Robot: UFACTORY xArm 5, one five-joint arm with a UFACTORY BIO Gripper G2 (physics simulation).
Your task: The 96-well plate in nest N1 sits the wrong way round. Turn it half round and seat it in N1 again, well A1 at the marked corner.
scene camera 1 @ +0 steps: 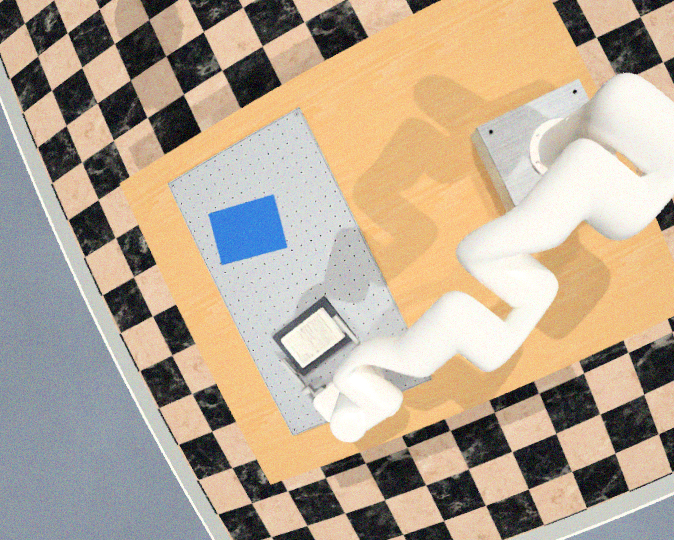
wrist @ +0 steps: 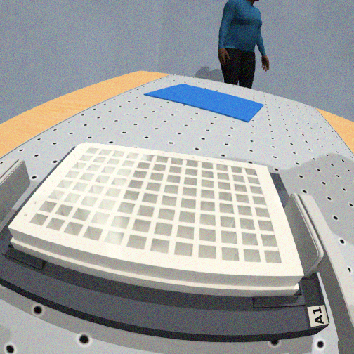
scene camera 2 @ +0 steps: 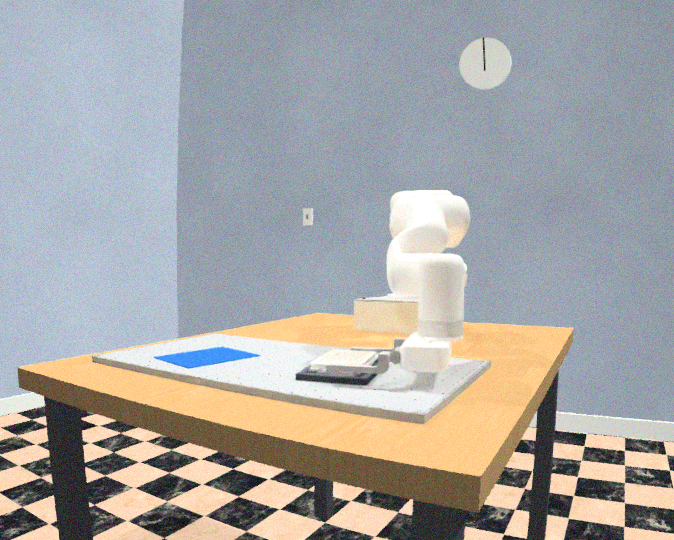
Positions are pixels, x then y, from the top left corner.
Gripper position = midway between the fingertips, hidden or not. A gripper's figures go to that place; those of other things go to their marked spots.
Labels:
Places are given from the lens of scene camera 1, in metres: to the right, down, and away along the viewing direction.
gripper (scene camera 1: pixel 308 338): -0.07, 0.16, 0.99
cream 96-well plate (scene camera 1: pixel 318 333): -0.04, 0.15, 0.98
dark nest N1 (scene camera 1: pixel 332 312): -0.01, 0.10, 0.99
flat blue rectangle (scene camera 1: pixel 253 228): -0.20, -0.10, 1.01

